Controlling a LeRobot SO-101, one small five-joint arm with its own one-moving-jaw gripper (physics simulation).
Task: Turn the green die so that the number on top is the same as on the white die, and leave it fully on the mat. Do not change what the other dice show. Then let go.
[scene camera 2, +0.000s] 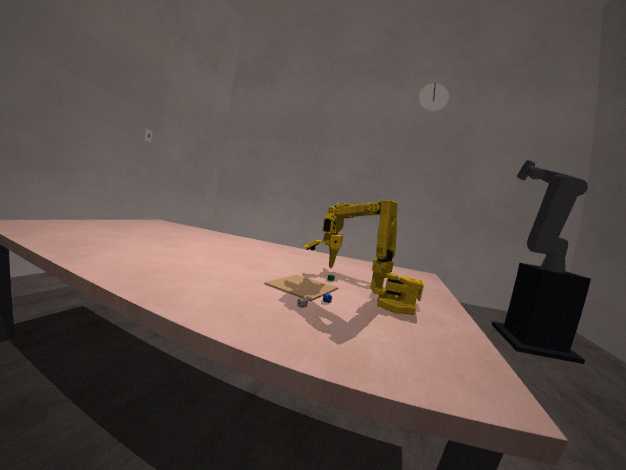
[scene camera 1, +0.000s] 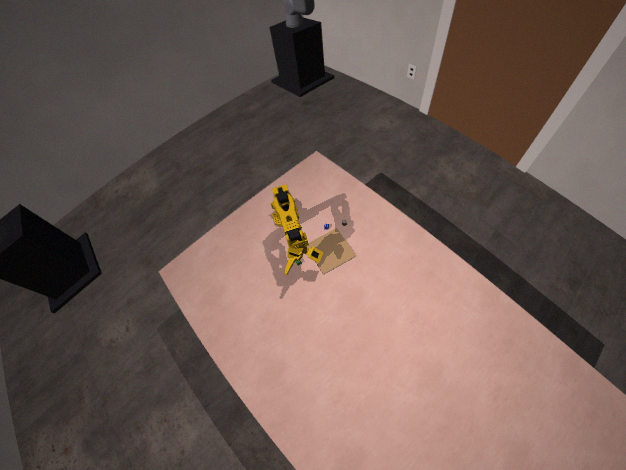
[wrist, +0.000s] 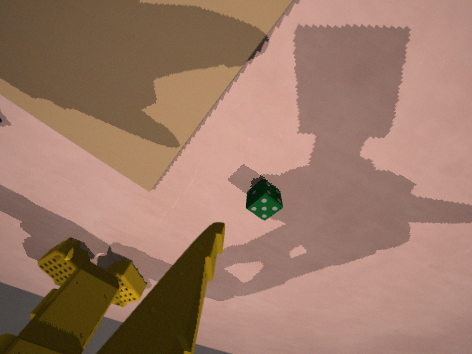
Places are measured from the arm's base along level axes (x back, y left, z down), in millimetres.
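Where they show: hand, its tool point: (scene camera 2: 330,266) (scene camera 1: 301,254) (wrist: 223,234); arm's base, origin of its link: (scene camera 2: 388,303) (scene camera 1: 289,219) (wrist: 101,260).
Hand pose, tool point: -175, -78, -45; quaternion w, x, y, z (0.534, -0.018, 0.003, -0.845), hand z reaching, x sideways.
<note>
Things, the pixels of their top centre, and the offset from my tool point, as dx, dy, dz. Level surfaces: height alone.
- green die, centre of its top: (wrist: 264,208) (scene camera 2: 331,275) (scene camera 1: 298,261) +2, -22, +29
- tan mat, centre of its top: (scene camera 2: 302,285) (scene camera 1: 330,250) -44, +97, +41
- white die, centre of its top: (scene camera 2: 303,298) (scene camera 1: 344,221) +1, +220, +29
- blue die, centre of its top: (scene camera 2: 327,294) (scene camera 1: 326,225) +38, +157, +29
- pink table, height of its surface: dz +45
The green die (scene camera 1: 298,262) (scene camera 2: 331,277) (wrist: 264,206) rests on the table beside the tan mat (scene camera 1: 346,256) (scene camera 2: 283,284) (wrist: 200,97), off its edge. In the wrist view its brightest face, which looks like the top, shows five; two darker side faces also show. The white die (scene camera 1: 344,222) (scene camera 2: 302,302) stands off the mat's other side; its number is too small to read. My gripper (scene camera 1: 293,263) (scene camera 2: 331,260) is fully open and empty, raised above the table near the green die. In the wrist view its fixed jaw (wrist: 185,280) shows and the moving jaw does not.
The blue die (scene camera 1: 326,226) (scene camera 2: 327,297) lies beside the mat near the white die; a sliver shows at the wrist view's left edge. The arm's base (scene camera 1: 281,194) (scene camera 2: 399,298) stands near the table edge. Arm shadows cross the mat and the pink table (scene camera 1: 404,328) (scene camera 2: 166,263).
</note>
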